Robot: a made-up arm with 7 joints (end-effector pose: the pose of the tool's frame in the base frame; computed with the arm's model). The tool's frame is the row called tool. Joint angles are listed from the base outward.
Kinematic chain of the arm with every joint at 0, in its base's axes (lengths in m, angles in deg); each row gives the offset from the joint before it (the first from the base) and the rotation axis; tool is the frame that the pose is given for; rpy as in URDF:
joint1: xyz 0 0 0.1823 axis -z
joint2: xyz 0 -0.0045 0.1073 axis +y
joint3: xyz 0 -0.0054 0.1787 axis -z
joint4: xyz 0 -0.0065 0.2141 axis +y
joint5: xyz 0 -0.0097 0.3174 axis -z
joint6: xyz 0 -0.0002 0.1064 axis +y
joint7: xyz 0 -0.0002 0.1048 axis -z
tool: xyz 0 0 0 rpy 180 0 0
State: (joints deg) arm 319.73 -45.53 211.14 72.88 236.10 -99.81 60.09
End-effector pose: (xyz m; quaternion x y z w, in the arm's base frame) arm -0.5912 -0.1253 0.3999 0.4695 0.4788 -0.5734 0.4707
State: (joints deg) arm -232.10 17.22 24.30 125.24 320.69 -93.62 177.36
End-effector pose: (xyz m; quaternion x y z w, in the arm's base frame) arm -0.4199 -0.1410 0.4034 0.8941 0.0674 0.4144 0.1560
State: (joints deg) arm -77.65 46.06 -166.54 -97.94 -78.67 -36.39 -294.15
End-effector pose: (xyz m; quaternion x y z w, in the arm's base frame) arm 0.1733 0.5506 0.1411 0.3124 -0.0391 0.5411 0.7798
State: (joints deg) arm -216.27 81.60 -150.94 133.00 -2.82 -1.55 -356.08
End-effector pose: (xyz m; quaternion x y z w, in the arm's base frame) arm 0.1260 -0.1474 0.6225 -0.8152 -0.3329 0.4638 0.0977
